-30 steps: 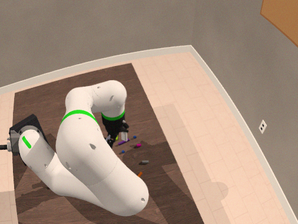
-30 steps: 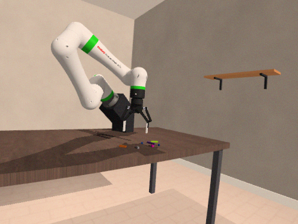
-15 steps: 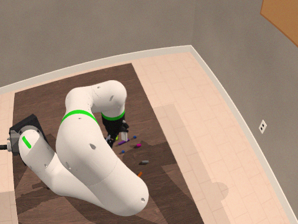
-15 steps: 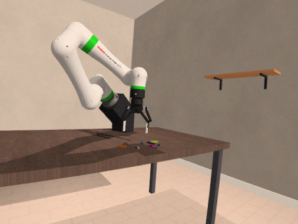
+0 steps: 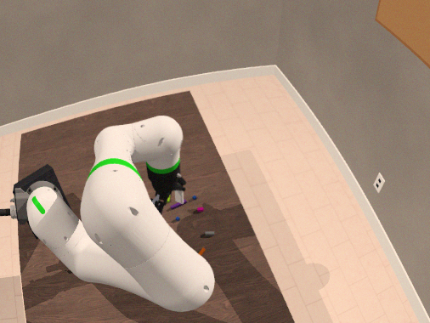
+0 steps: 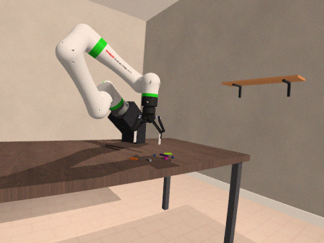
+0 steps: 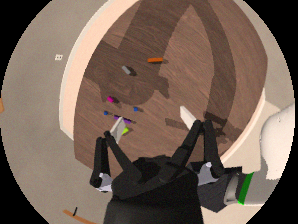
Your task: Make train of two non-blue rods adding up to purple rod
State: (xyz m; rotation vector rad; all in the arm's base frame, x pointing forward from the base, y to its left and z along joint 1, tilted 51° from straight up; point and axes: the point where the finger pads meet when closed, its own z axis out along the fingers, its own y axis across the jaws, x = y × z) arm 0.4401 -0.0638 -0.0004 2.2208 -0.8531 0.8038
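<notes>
Now: the magenta rod 13 cm ahead of my hand, 8 cm below it and 4 cm to the left of it. Also, from my hand: lime rod 13 cm to the left, 8 cm below, 4 cm ahead; then purple rod 8 cm to the left, 8 cm below, 6 cm ahead; then grey rod 12 cm ahead, 8 cm below, 7 cm to the right.
</notes>
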